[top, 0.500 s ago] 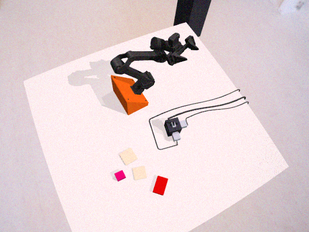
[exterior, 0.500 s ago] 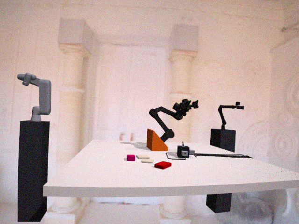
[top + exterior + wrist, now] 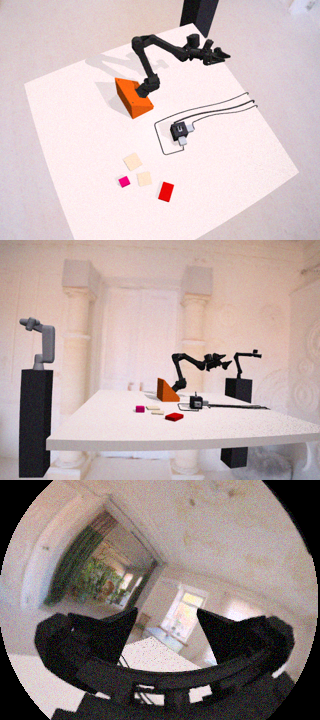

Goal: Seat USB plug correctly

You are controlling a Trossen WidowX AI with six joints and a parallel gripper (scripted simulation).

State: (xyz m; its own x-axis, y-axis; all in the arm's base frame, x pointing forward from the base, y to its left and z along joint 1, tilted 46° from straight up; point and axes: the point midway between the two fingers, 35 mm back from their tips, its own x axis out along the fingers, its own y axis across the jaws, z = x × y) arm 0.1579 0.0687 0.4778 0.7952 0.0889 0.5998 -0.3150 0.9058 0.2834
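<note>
Now: gripper tip 33 cm to the left of the USB plug, 28 cm above it and 12 cm short of it. Round my gripper tip: red block (56 cm to the right, 37 cm ahead, 36 cm below); magenta block (72 cm to the right, 35 cm below, 22 cm ahead).
</note>
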